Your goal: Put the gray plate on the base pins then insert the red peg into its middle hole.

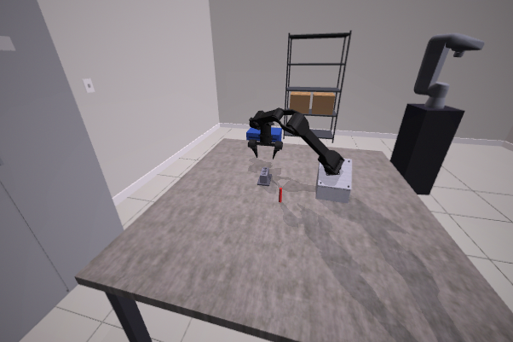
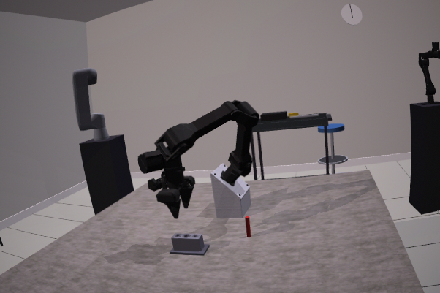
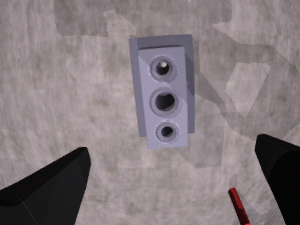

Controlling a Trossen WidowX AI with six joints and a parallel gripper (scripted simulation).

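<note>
Right now my gripper tip is 190 mm to the right of the red peg, 100 mm above it and 90 mm past it. From my gripper tip the other things lie so: dark base: 130 mm below; then gray plate: 100 mm below.
</note>
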